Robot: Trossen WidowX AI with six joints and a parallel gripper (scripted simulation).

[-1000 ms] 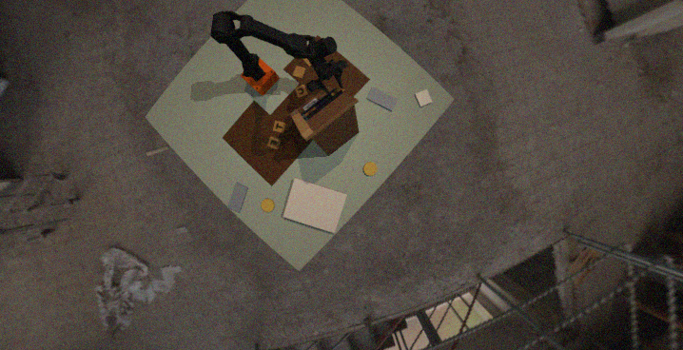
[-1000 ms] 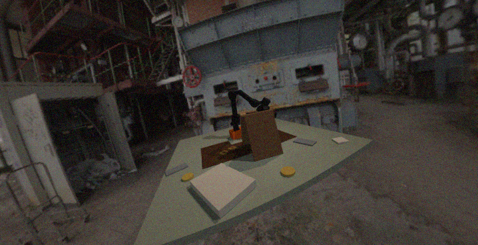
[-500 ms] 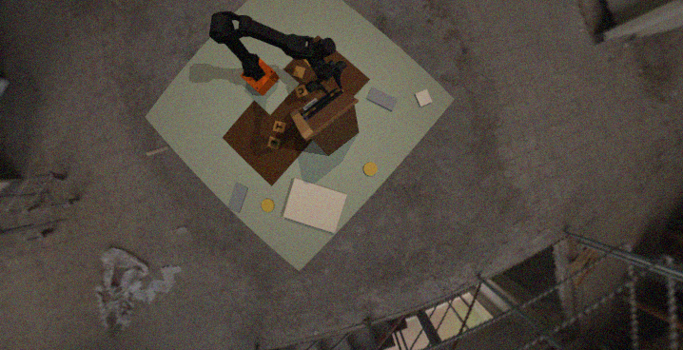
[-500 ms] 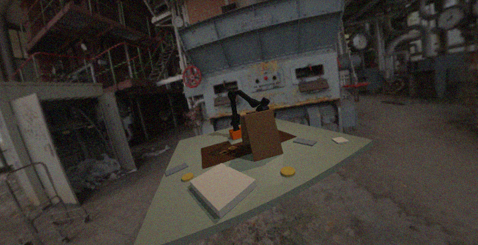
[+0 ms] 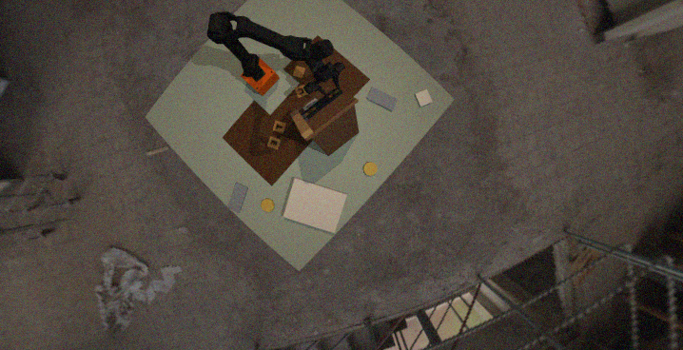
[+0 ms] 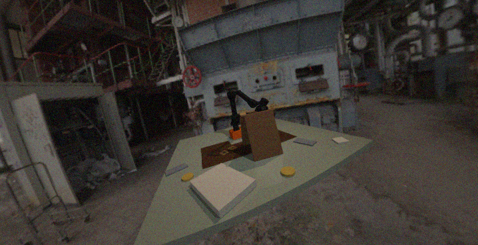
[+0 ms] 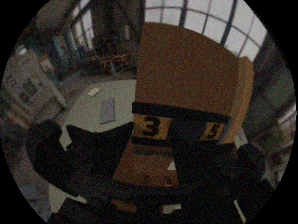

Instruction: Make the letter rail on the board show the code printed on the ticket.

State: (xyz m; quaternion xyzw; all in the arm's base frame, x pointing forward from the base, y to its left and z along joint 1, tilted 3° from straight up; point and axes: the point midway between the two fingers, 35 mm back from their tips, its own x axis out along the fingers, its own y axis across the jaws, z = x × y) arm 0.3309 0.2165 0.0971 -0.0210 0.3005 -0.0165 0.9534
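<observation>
The white ticket is 10 cm to the right of my gripper tip, 9 cm below it and 6 cm behind it. Also, from my gripper tip: tan tile: 28 cm behind, 16 cm below, 5 cm to the left; white slab: 41 cm to the right, 34 cm ahead, 14 cm below; brown mat: 18 cm to the right, 16 cm below, 16 cm behind.
</observation>
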